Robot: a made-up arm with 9 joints.
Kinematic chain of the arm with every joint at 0, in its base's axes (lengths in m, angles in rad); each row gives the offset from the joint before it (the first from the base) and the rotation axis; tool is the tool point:
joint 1: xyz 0 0 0.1 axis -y
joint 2: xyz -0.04 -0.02 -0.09 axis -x
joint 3: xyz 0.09 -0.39 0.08 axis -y
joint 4: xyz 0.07 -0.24 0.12 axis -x
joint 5: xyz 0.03 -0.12 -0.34 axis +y
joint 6: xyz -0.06 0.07 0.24 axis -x
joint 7: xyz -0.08 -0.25 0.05 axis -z
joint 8: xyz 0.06 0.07 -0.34 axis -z
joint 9: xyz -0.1 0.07 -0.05 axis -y
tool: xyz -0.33 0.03 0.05
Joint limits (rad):
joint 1: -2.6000..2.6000
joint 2: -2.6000..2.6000
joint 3: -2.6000..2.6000
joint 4: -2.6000..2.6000
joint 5: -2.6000..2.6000
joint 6: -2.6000..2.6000
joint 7: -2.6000..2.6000
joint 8: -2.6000..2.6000
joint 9: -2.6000..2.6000
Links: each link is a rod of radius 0.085 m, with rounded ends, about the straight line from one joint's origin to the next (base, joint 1, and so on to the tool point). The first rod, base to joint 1, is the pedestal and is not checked.
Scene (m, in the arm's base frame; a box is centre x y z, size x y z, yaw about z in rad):
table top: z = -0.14
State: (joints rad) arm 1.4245 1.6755 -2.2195 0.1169 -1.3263 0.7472 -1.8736 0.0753 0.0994
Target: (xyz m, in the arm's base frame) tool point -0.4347 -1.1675 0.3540
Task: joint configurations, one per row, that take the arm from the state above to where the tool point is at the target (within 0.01 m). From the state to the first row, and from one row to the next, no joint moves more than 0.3 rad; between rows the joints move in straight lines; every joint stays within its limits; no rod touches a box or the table.
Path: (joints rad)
1: 1.4179 1.3971 -2.2642 0.1969 -1.2820 0.6592 -1.9916 -0.0607 0.1109
2: 1.4113 1.1187 -2.3088 0.2768 -1.2377 0.5712 -2.1096 -0.1967 0.1224
3: 1.4047 0.8403 -2.3535 0.3568 -1.1934 0.4831 -2.2276 -0.3326 0.1339
4: 1.3981 0.5619 -2.3981 0.4368 -1.1490 0.3951 -2.3456 -0.4686 0.1454

